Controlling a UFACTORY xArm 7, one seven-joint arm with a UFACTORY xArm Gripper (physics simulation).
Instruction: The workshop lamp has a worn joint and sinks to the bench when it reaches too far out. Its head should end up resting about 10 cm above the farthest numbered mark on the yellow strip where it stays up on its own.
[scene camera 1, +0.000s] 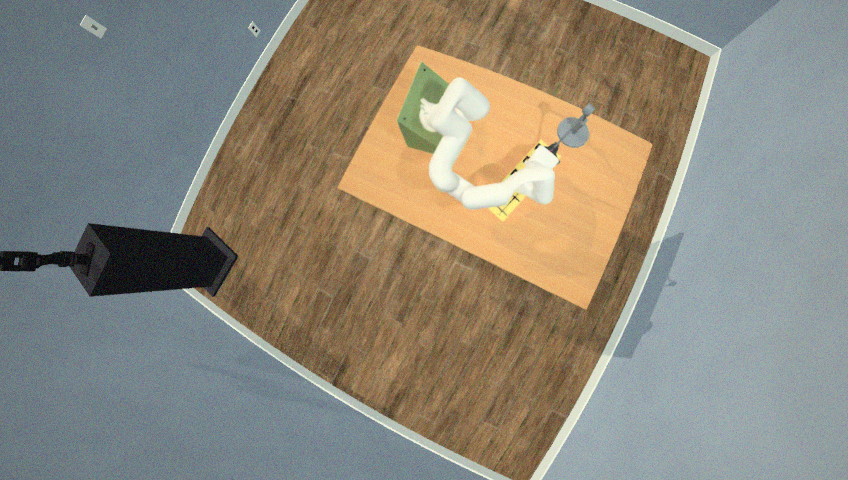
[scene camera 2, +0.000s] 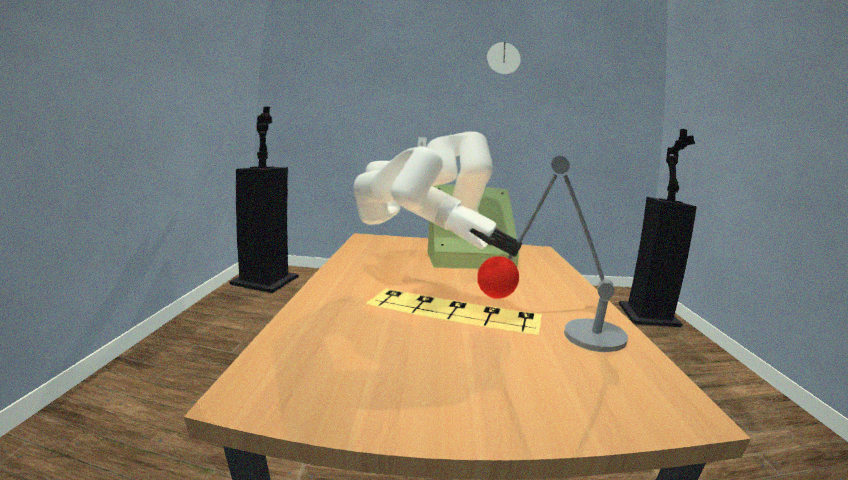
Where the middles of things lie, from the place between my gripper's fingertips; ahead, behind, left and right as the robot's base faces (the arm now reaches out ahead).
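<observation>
Yellow strip (scene camera 2: 505, 319): 140 mm to the right of my hand, 30 mm behind, 180 mm below. Round grey lamp base (scene camera 2: 596, 334): 50 mm ahead of my hand, 210 mm to the left, 130 mm below.
</observation>
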